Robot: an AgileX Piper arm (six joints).
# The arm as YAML. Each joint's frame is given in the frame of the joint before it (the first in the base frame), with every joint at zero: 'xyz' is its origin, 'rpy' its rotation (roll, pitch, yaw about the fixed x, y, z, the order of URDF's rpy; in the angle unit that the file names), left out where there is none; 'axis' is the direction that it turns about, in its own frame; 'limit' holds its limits. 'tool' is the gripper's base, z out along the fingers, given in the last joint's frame.
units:
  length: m
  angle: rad
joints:
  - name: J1
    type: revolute
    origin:
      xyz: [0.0, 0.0, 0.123]
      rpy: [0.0, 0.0, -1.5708]
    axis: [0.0, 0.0, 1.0]
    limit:
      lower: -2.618
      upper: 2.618
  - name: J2
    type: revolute
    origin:
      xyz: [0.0, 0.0, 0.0]
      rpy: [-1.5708, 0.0, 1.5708]
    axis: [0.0, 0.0, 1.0]
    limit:
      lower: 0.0
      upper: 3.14
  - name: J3
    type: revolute
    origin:
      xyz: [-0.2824, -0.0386, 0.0]
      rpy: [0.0, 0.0, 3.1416]
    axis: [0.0, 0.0, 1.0]
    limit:
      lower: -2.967
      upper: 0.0
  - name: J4
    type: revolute
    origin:
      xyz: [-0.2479, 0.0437, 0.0]
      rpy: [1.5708, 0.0, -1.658]
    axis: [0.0, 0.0, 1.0]
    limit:
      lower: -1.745
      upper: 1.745
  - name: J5
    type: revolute
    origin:
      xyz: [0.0, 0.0, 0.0]
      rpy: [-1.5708, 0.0, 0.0]
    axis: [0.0, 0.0, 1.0]
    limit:
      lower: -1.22
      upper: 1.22
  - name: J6
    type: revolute
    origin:
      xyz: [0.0, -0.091, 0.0]
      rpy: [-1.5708, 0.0, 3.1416]
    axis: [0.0, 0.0, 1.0]
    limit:
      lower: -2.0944
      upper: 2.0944
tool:
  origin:
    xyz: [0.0, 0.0, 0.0]
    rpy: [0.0, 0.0, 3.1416]
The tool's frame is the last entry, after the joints.
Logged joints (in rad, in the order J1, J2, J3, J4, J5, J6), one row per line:
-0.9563 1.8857 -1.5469 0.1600 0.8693 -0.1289
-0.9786 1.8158 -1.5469 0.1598 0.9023 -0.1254
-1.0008 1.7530 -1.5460 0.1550 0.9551 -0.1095
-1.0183 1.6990 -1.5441 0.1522 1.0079 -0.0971
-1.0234 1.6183 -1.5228 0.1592 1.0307 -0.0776
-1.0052 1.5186 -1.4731 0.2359 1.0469 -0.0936
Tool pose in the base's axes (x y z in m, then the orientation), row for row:
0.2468 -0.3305 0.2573 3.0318 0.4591 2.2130
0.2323 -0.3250 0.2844 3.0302 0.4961 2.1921
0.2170 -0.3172 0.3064 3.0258 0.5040 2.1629
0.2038 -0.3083 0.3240 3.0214 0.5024 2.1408
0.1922 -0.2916 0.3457 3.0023 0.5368 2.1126
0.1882 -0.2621 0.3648 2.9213 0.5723 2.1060
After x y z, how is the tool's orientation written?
As angles about the fixed x, y, z axes (roll, pitch, yaw), in radians.
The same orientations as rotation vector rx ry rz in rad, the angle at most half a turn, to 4 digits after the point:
1.1689 2.4109 -0.1487
1.1760 2.3698 -0.1751
1.2051 2.3466 -0.1843
1.2301 2.3345 -0.1856
1.2365 2.2888 -0.1941
1.1836 2.2446 -0.1256

